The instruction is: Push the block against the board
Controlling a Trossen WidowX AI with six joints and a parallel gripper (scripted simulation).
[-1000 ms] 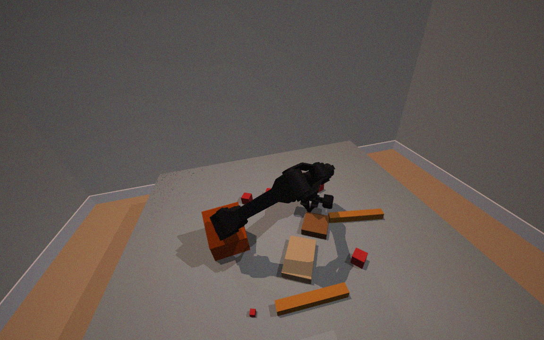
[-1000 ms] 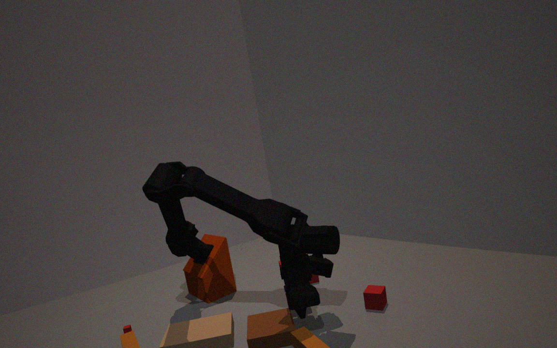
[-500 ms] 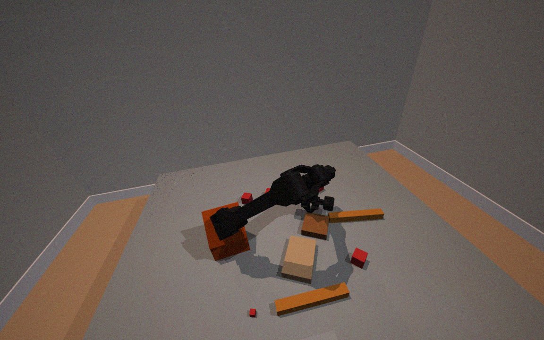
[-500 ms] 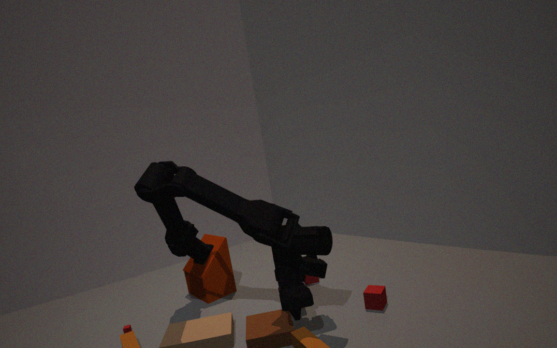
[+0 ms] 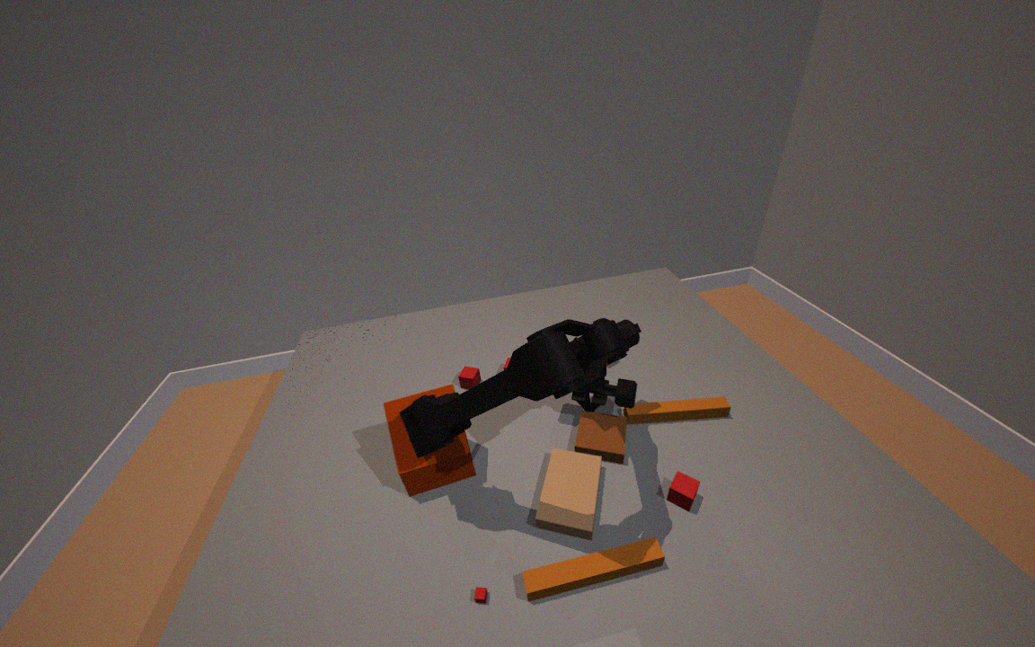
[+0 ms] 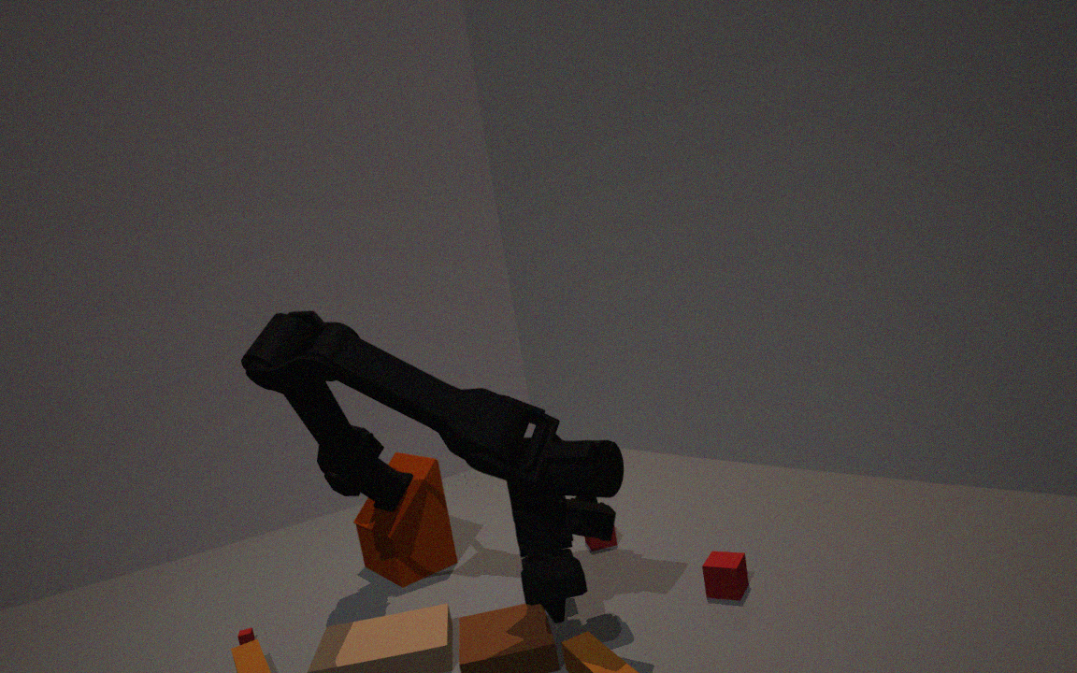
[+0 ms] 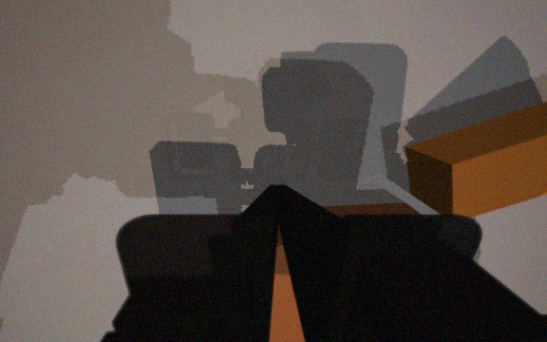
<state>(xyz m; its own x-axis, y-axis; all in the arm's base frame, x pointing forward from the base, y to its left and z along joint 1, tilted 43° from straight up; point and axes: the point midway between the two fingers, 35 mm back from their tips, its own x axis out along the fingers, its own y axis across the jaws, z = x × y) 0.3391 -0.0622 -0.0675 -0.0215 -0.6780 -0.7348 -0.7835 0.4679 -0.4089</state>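
Now: gripper tip 10 mm past the darker brown square block, 70 mm to the left of it and 10 mm below it. Round my gripper tip: tan flat slab (120 mm behind, 160 mm to the right, 10 mm above).
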